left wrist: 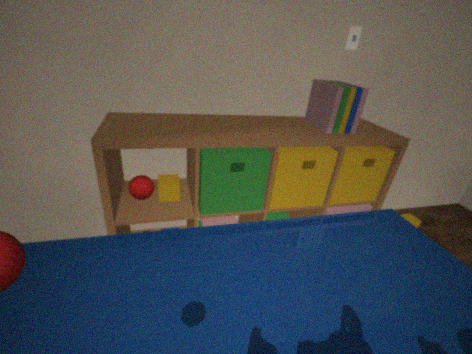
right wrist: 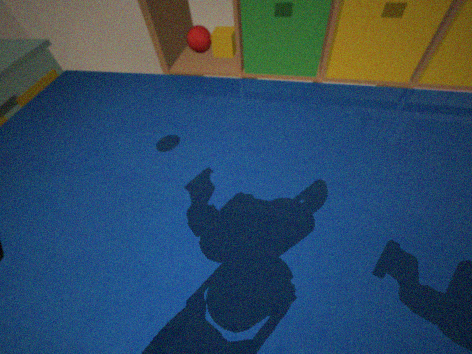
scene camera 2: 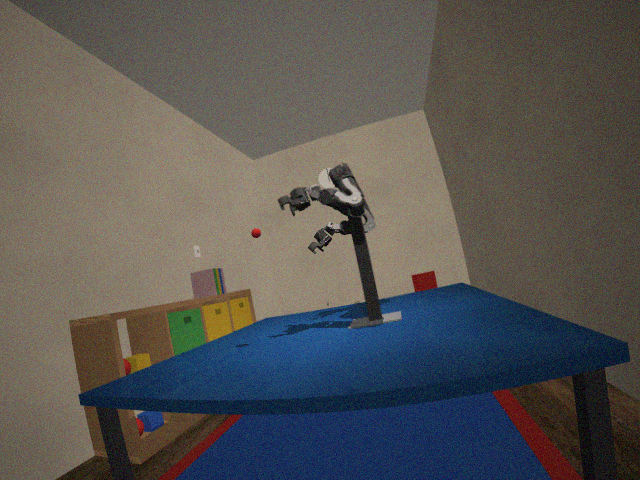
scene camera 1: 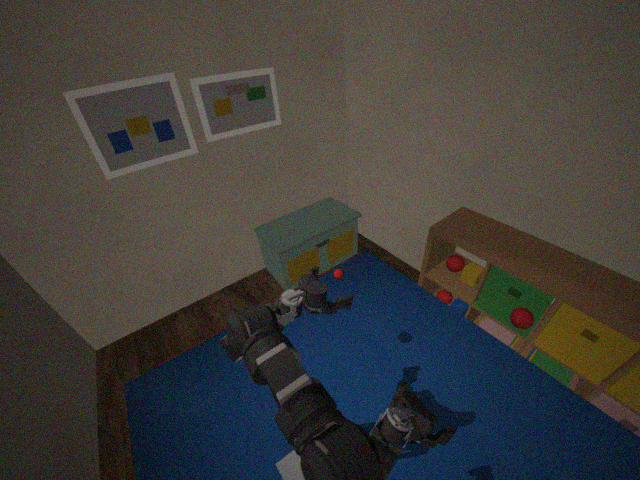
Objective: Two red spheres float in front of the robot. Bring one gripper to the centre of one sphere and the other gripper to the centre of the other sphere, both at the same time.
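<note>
One red sphere (scene camera 1: 338, 273) (scene camera 2: 255, 233) (left wrist: 7, 261) floats in the air; it is cut off at the left edge of the left wrist view. The other red sphere (scene camera 1: 521, 318) looks larger in scene camera 1, in front of the green bin; it does not show in scene camera 2, perhaps hidden by the left gripper. My left gripper (scene camera 1: 334, 285) (scene camera 2: 287, 207) is open and empty; in scene camera 2 it is above and right of the first sphere, with a gap. My right gripper (scene camera 1: 433, 401) (scene camera 2: 313, 251) is open and empty, low, pointing downward, apart from both spheres.
A blue table (scene camera 2: 330, 372) lies below the arms, with a round shadow (scene camera 1: 404, 337) (left wrist: 193, 314) (right wrist: 168, 143) on it. A wooden shelf (scene camera 1: 516, 232) (left wrist: 200, 127) holds bins and red balls (scene camera 1: 454, 263) (left wrist: 141, 187) (right wrist: 199, 39). A teal cabinet (scene camera 1: 310, 222) stands at the back.
</note>
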